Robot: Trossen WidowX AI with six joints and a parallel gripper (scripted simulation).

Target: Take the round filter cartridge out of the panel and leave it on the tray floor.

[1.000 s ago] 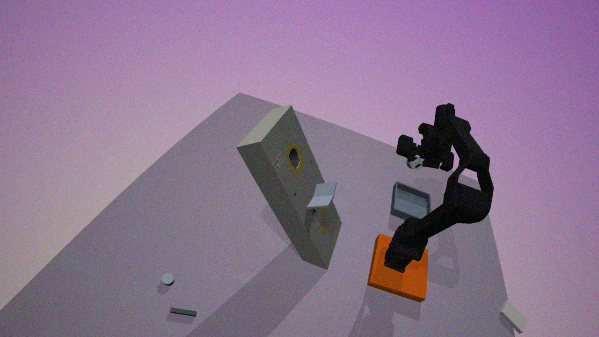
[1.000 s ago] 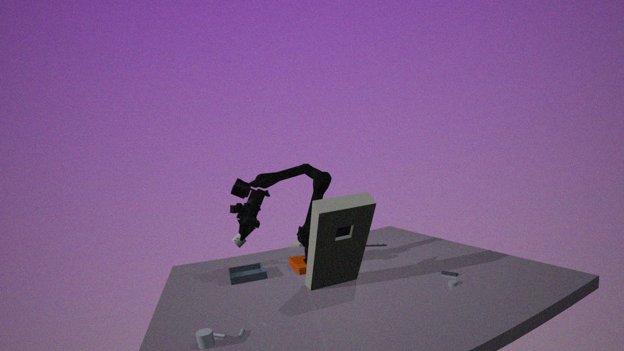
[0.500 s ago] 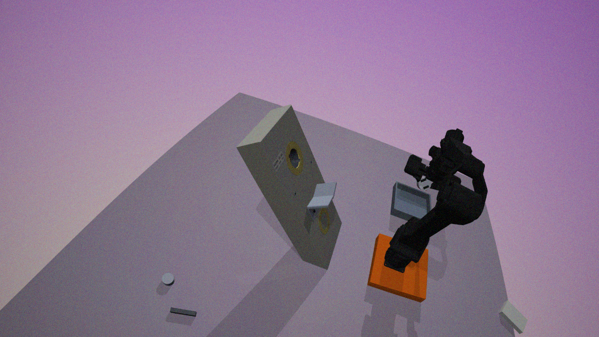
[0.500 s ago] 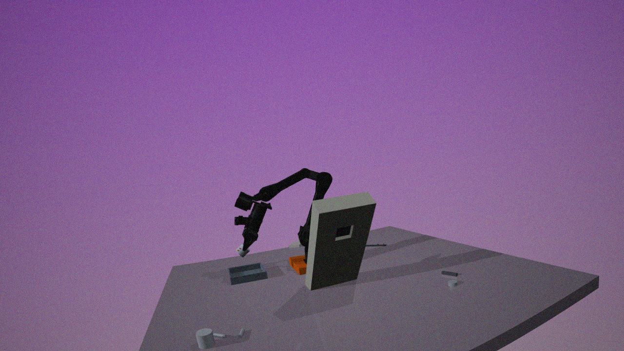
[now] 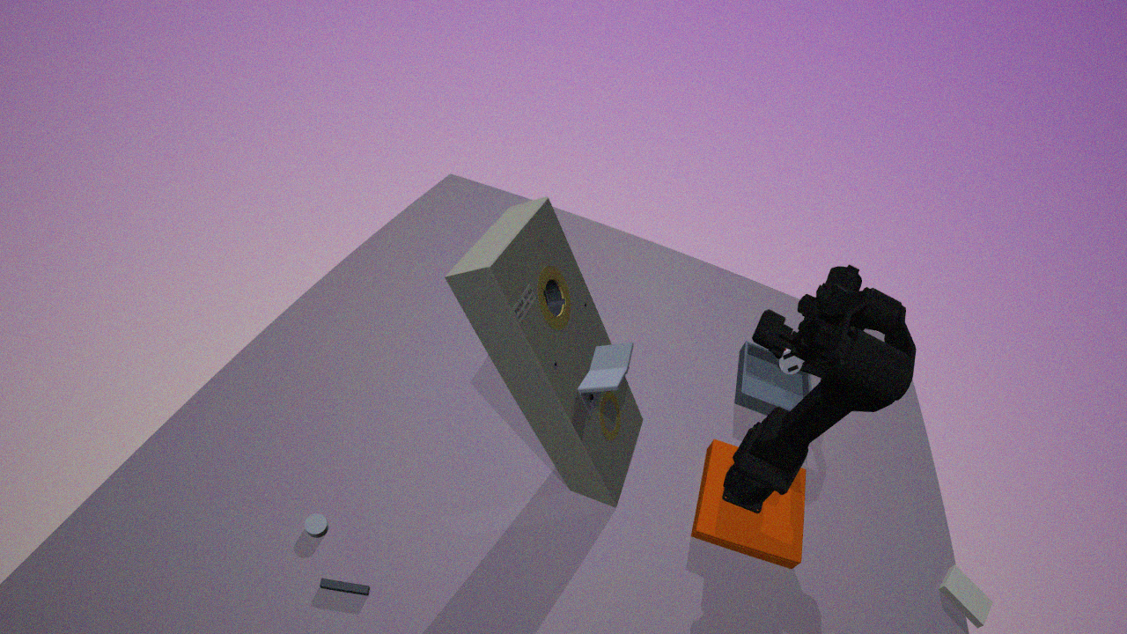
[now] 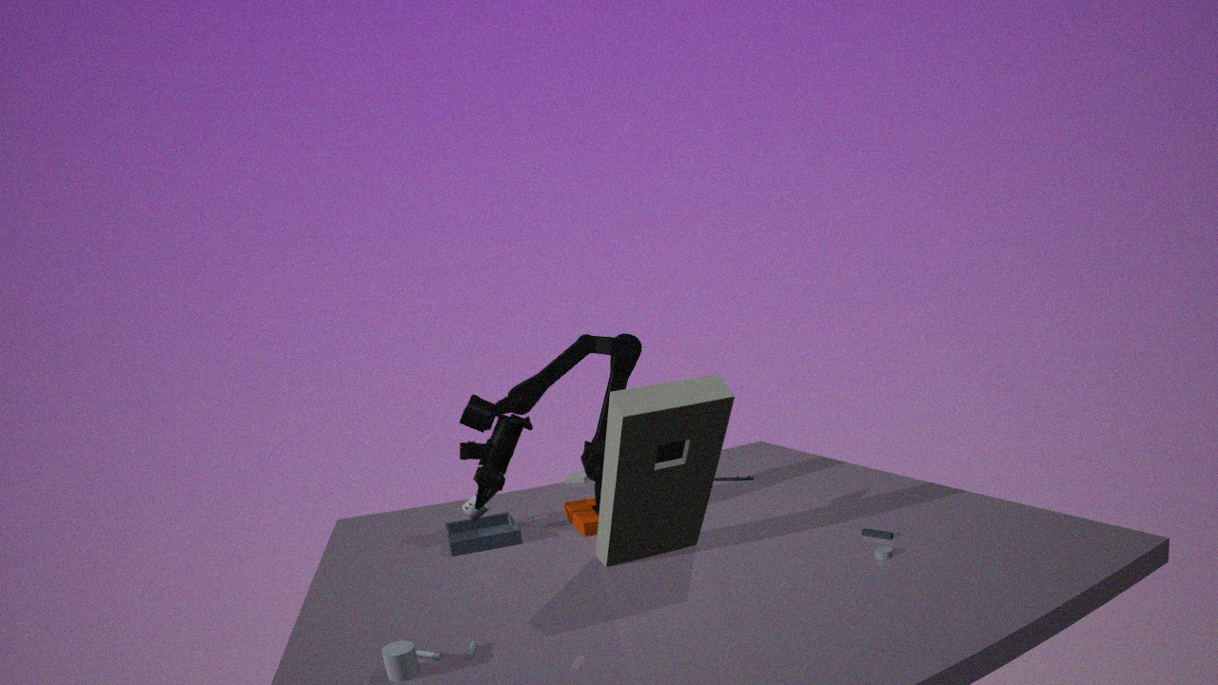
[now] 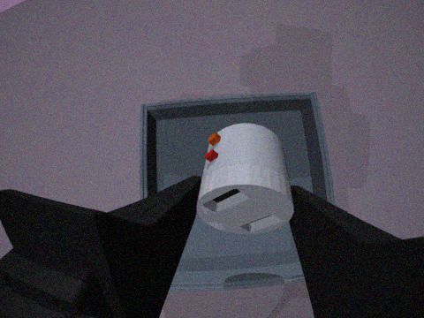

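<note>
The grey round filter cartridge is right at my gripper tip. Round my gripper tip: grey tray 70 mm below; service panel 360 mm ahead, 310 mm to the left, 90 mm above; shelf 300 mm ahead, 300 mm to the left, 80 mm above.
</note>
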